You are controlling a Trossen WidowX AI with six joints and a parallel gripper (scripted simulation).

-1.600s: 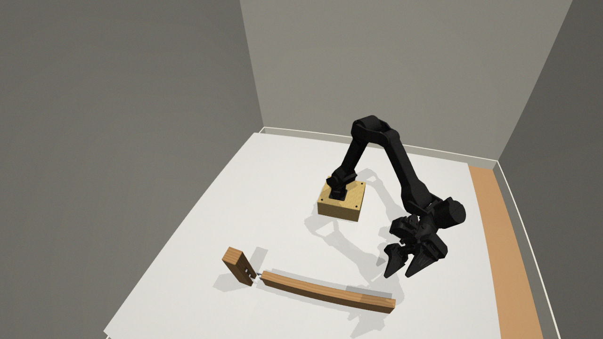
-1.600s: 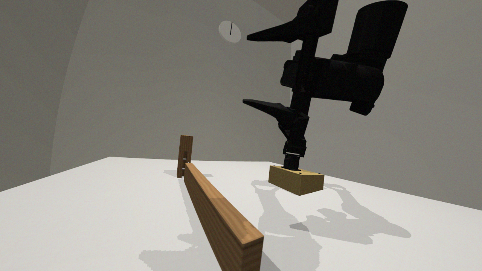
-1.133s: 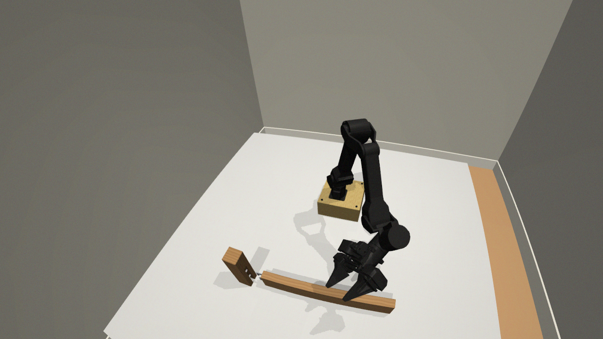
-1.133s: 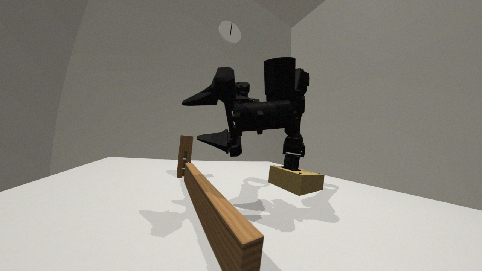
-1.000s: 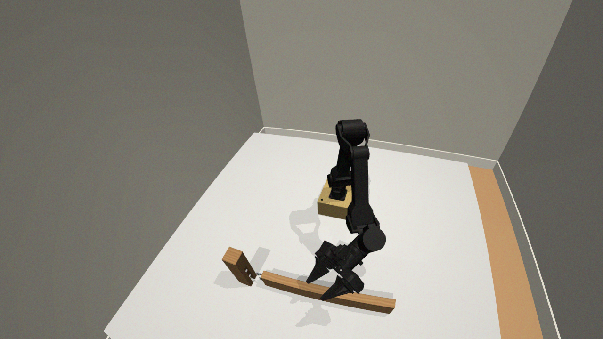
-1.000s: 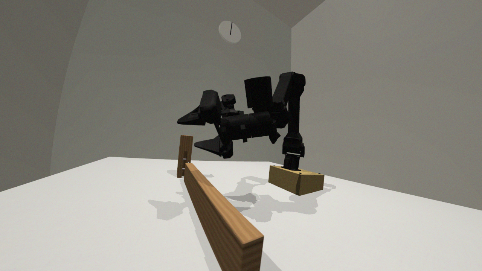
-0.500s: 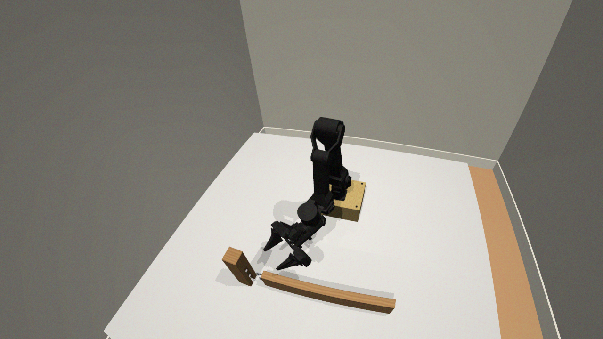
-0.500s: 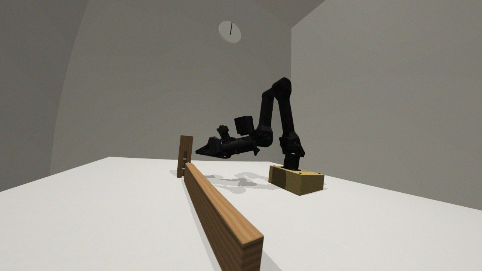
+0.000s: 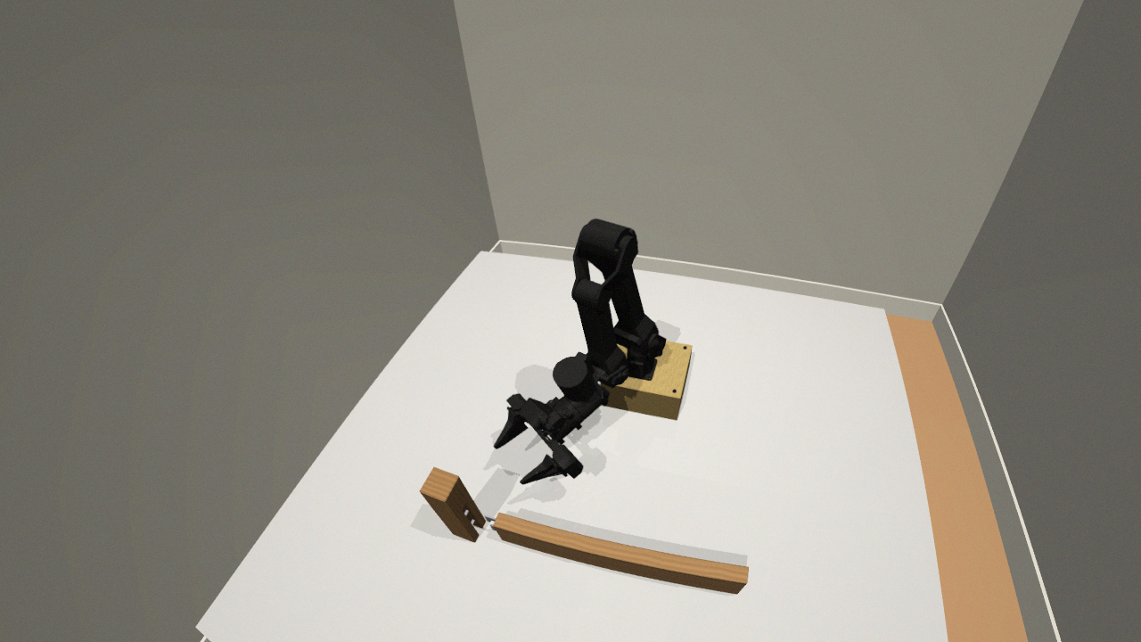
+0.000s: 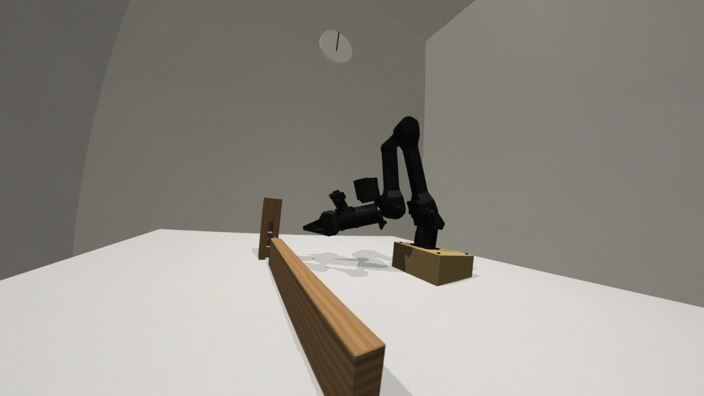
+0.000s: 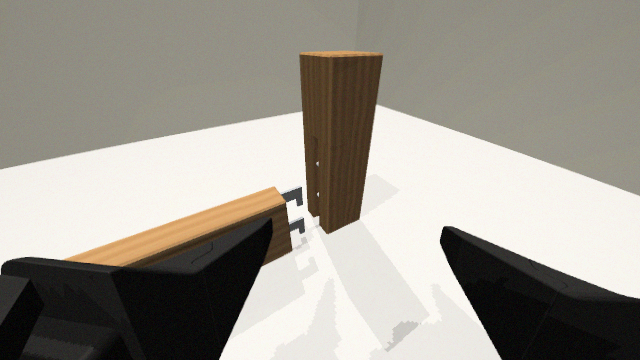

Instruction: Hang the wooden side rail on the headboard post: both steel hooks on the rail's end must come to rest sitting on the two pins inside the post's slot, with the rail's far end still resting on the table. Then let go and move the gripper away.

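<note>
My gripper tip is now 100 mm short of the wooden headboard post, 60 mm to the left of it and 10 mm above it.
</note>
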